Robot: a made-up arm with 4 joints.
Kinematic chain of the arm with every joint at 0, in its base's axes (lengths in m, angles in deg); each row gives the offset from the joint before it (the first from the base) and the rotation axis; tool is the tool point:
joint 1: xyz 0 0 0.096 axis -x
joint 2: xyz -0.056 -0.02 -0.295 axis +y
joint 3: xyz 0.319 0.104 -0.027 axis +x
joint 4: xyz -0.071 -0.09 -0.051 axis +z
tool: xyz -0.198 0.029 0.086
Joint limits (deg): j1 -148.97..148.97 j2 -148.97..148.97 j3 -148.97..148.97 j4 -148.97..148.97
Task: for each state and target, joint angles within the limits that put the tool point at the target. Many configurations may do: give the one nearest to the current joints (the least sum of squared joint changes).
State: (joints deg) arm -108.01 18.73 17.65 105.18
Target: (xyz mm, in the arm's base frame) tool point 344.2 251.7 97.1
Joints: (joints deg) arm -118.41 -2.21 -13.49 148.97
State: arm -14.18 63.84 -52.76 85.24
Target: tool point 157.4 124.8 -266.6
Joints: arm -30.83 72.13 -43.96 66.33
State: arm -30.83 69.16 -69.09 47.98
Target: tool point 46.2 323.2 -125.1
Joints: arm -41.12 104.78 -81.78 23.91
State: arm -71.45 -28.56 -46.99 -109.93
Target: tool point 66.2 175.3 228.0
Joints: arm -62.31 -68.18 -23.58 -77.12
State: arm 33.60 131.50 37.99 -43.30
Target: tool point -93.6 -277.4 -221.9
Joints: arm 55.37 126.78 42.01 -39.53
